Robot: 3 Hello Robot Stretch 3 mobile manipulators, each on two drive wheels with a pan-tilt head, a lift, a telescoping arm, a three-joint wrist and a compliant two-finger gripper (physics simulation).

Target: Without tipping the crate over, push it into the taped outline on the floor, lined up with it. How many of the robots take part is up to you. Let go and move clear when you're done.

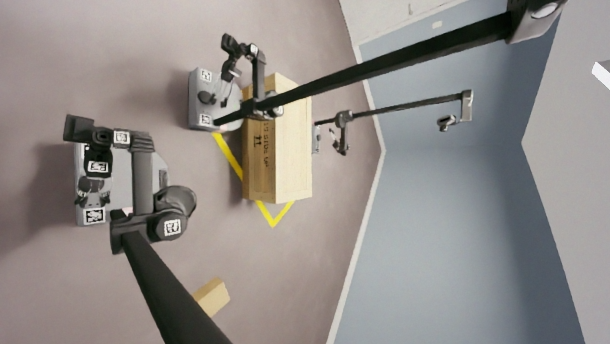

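The wooden crate (294,155) stands upright, its printed side facing me. It sits askew over the yellow taped outline (227,154); its near lower corner crosses one tape line, and a tape corner shows beyond its end. The crate hides the rest. My r1 gripper (92,199) is open and empty over my own base, apart from the crate. Another robot's gripper (214,99) is open above its base; that base is close against the crate's printed side, contact unclear. The third robot's gripper (333,136) looks open, small beyond the crate; its base is partly hidden. Their number labels cannot be read.
A small tan block (214,297) lies on the floor, partly behind my mast (165,290). The nearer robot's mast (400,57) crosses in front of the crate. Blue walls (440,210) with a white baseboard (358,235) and a pale door (385,20) stand beyond.
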